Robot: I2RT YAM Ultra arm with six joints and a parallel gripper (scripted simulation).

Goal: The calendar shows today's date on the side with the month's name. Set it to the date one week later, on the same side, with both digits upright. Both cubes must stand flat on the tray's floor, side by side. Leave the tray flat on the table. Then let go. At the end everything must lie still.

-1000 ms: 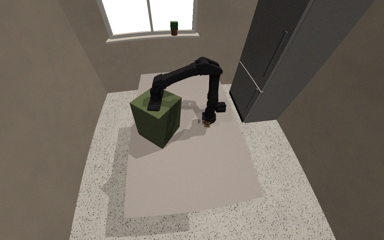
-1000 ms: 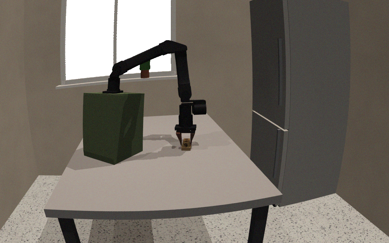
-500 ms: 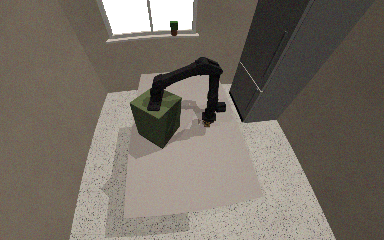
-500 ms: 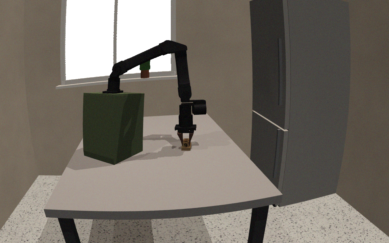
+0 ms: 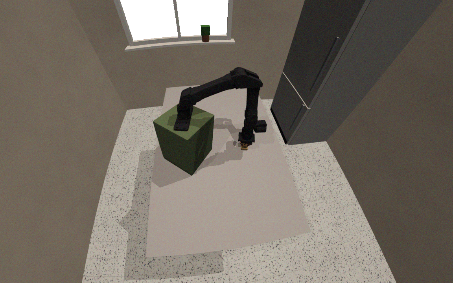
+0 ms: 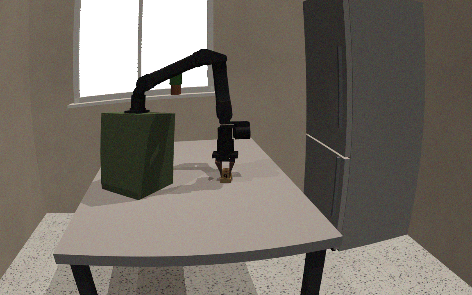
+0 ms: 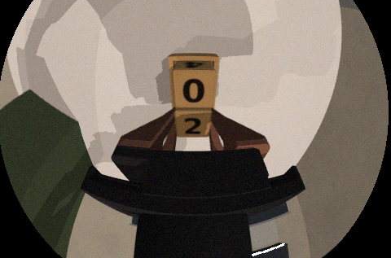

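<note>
My hand is 20 mm to the right of the wooden tray and 20 mm above it.
</note>
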